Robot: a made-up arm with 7 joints.
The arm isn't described. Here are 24 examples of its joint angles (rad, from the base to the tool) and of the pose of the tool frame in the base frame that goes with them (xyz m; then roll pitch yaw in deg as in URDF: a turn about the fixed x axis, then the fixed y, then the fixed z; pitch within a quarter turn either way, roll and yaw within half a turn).
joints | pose
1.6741 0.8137 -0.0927 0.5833 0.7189 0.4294 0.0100 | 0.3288 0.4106 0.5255 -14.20 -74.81 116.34
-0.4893 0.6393 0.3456 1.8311 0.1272 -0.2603 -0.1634 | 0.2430 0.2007 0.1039 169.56 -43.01 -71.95
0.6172 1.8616 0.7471 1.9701 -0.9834 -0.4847 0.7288 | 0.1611 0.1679 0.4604 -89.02 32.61 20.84
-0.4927 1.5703 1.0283 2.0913 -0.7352 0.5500 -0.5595 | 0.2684 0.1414 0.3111 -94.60 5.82 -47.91
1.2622 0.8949 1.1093 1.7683 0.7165 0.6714 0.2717 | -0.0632 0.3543 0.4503 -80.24 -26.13 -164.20
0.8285 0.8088 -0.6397 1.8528 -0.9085 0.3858 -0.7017 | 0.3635 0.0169 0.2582 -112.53 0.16 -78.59
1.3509 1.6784 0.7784 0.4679 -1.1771 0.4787 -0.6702 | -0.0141 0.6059 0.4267 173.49 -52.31 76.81
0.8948 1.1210 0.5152 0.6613 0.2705 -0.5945 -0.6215 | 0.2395 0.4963 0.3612 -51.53 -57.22 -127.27
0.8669 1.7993 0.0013 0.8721 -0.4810 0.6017 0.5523 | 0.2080 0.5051 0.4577 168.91 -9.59 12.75
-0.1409 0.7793 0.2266 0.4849 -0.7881 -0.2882 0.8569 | 0.1387 0.3934 -0.1049 75.72 21.76 -69.69
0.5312 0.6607 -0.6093 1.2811 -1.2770 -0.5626 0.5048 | 0.3577 0.1185 0.0446 119.77 45.77 -143.28
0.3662 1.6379 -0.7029 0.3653 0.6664 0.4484 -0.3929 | 0.1811 0.6122 0.1835 177.93 -2.77 30.08
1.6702 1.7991 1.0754 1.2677 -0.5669 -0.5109 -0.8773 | -0.2258 0.3089 0.4469 10.10 -31.58 -74.90
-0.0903 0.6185 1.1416 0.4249 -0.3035 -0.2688 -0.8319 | 0.1125 0.4863 -0.0536 166.65 -35.95 34.14
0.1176 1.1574 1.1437 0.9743 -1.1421 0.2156 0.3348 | 0.1894 0.5290 0.2851 177.86 1.31 8.65
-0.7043 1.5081 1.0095 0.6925 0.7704 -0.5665 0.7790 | 0.1665 0.4994 0.2665 164.00 -23.36 -71.05
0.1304 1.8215 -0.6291 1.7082 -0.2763 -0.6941 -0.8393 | 0.2476 0.2756 0.0593 -178.85 12.45 -115.79
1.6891 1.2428 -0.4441 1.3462 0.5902 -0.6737 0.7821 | 0.2012 0.2722 0.5421 -146.56 19.82 -119.78
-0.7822 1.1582 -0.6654 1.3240 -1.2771 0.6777 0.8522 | -0.0899 0.2680 -0.1536 15.15 39.90 -173.44
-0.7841 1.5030 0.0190 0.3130 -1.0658 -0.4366 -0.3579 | -0.0189 0.5786 0.0694 53.35 62.91 -152.31
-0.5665 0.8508 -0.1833 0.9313 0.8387 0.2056 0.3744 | 0.1018 0.3369 -0.1292 78.88 3.10 -10.28
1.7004 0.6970 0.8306 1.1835 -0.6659 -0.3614 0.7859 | 0.1060 0.4066 0.5125 -120.26 -33.65 -92.86
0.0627 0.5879 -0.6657 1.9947 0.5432 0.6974 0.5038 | 0.2449 -0.0248 0.1379 71.18 -42.67 -72.80
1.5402 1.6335 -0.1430 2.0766 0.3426 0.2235 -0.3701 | 0.1323 0.1211 0.5243 -97.29 -7.71 -93.44
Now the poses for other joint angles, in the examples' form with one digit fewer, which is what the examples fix.
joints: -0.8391 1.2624 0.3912 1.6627 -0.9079 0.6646 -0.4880
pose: 0.228 0.295 -0.001 -138.7 43.9 -25.4
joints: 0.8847 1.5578 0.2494 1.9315 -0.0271 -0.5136 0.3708
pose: 0.196 0.170 0.441 -133.2 42.6 -82.5
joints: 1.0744 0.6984 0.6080 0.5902 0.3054 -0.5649 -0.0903
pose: 0.329 0.442 0.311 -50.6 -60.3 -165.9
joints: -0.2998 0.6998 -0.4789 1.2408 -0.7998 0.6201 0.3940
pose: 0.154 0.148 -0.164 97.1 45.0 -82.6
